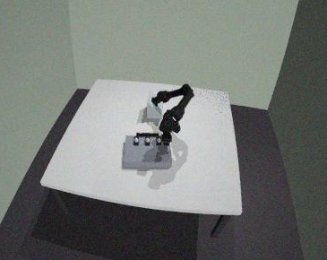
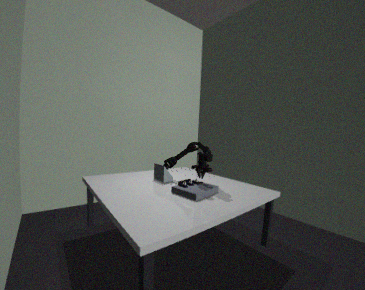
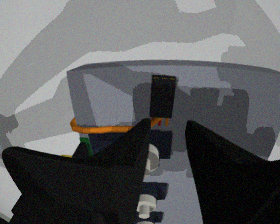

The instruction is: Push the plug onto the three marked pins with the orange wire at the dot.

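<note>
Right now the white band is 60 mm behind my gripper tip, 180 mm to the right of it and 10 mm below it. From my gripper tip the other things lie so: grey printed holder 90 mm ahead, 100 mm to the right, 60 mm below; red dot 50 mm behind, 180 mm to the right, 10 mm below.
</note>
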